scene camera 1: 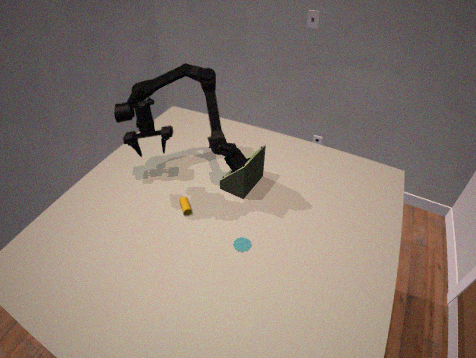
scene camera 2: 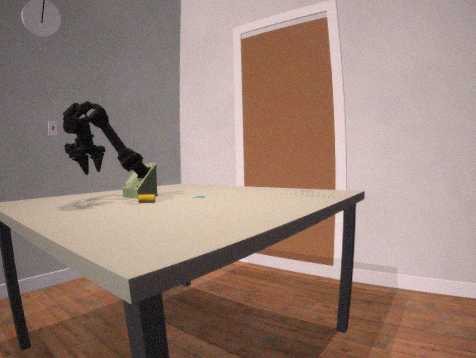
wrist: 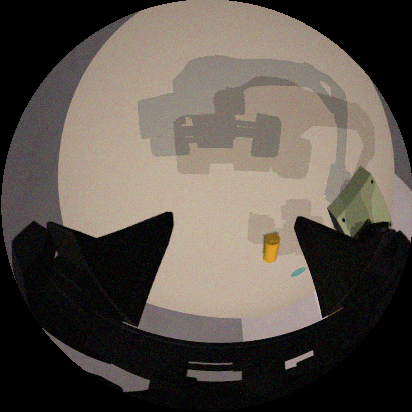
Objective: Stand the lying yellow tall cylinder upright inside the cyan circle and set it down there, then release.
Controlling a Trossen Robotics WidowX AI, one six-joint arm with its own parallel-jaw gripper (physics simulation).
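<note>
You can see my gripper (scene camera 2: 93,173) here, and it's also there in scene camera 1 (scene camera 1: 152,154) and in the wrist view (wrist: 238,220).
</note>
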